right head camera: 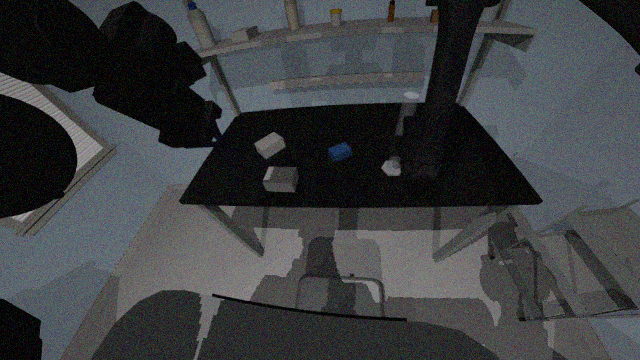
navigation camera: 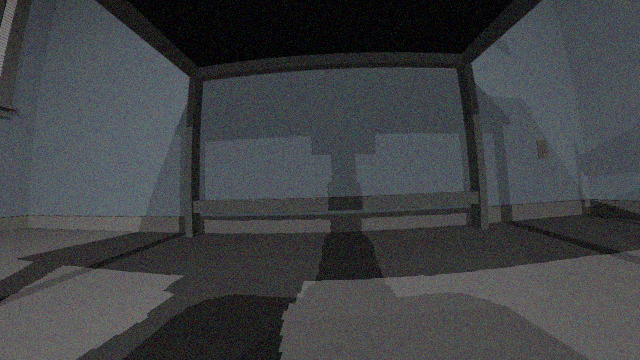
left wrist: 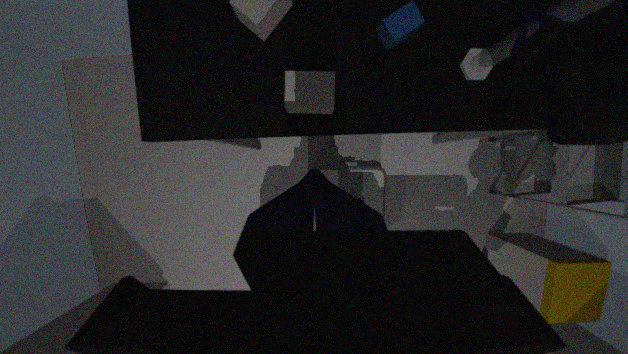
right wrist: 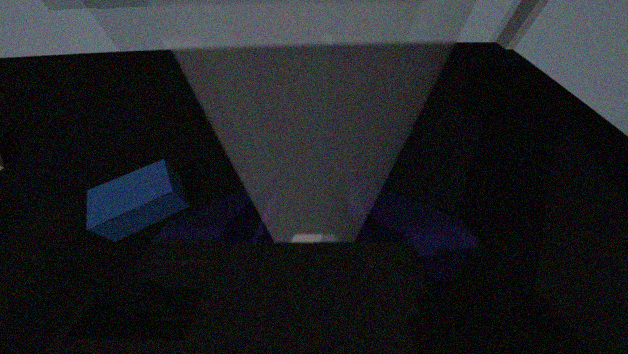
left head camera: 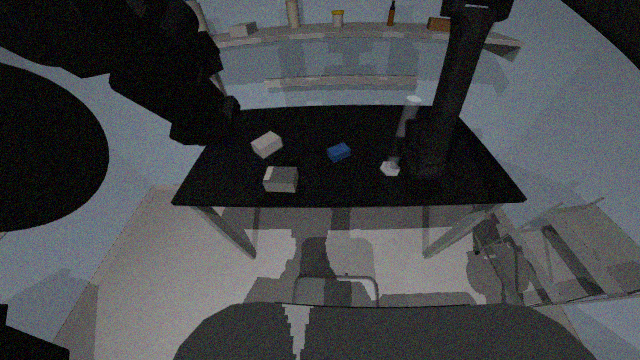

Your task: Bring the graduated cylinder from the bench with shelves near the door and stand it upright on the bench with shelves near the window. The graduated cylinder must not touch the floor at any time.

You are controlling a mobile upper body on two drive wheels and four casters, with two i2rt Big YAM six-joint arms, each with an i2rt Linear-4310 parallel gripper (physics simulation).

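Frame: origin at the left arm's base, x ahead, y left, z up, level; metres.
Seen in the pictures: left gripper, fingertip midpoint: (right head camera: 223, 143) (left wrist: 314, 176) (left head camera: 234, 141); right gripper, fingertip midpoint: (left wrist: 538, 12) (right wrist: 313, 177) (left head camera: 396, 139).
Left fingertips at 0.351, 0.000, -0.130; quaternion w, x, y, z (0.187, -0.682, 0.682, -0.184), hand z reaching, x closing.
Offsets run from my left fingertips to a thing's top centre, as dx, dy, dz. Level surfaces: height alone.
The graduated cylinder {+0.274, -0.446, -0.045} (left head camera: 408, 114) (right head camera: 408, 111) (left wrist: 502, 48) (right wrist: 315, 125) is a clear grey tube with a pale hexagonal base. It is roughly upright over the right part of the black bench top {dz -0.366} (left head camera: 345, 192) (right head camera: 345, 192) (left wrist: 215, 105) (right wrist: 500, 150). Its base looks low over or on the top; I cannot tell if they touch. My right gripper (left head camera: 399, 141) (right wrist: 313, 177) is shut on the tube; the arm partly hides it in the head views. My left gripper (right head camera: 217, 137) (left wrist: 314, 176) is shut and empty near the bench's left edge.
A white box {+0.408, +0.130, -0.308} (left head camera: 267, 144) (right head camera: 270, 145), a grey box {+0.185, +0.011, -0.308} (left head camera: 281, 180) (left wrist: 309, 92) and a blue box {+0.357, -0.222, -0.326} (left head camera: 339, 151) (right wrist: 132, 200) lie left of the cylinder. Bottles and boxes stand on the rear shelf (left head camera: 360, 35). A window (right head camera: 80, 135) is at left. A stool (left head camera: 350, 255) is under the bench.
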